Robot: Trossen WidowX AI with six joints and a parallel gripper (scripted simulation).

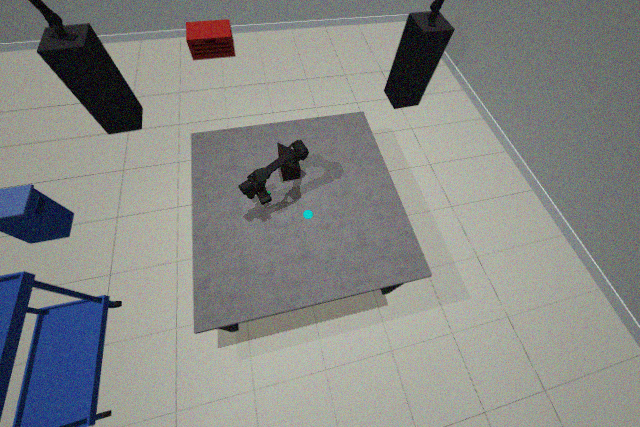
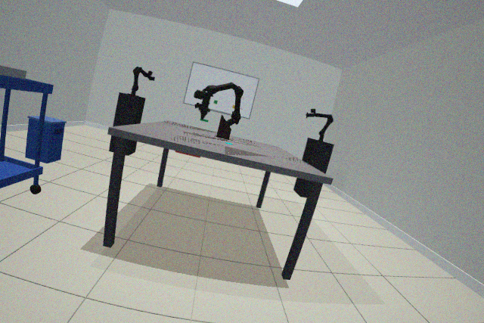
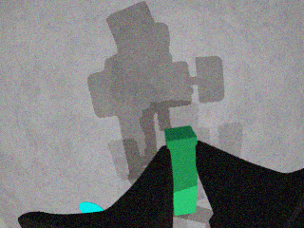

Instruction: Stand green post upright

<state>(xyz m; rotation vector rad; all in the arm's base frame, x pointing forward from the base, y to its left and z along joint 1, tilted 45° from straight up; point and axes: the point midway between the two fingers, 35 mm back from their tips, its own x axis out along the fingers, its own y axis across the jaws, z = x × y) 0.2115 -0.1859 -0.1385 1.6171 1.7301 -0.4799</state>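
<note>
My gripper tip is 25 cm to the right of the cyan circle, 13 cm above it and 12 cm short of it. From my gripper tip the other things lie so: green post 2 cm to the left, 1 cm behind.
</note>
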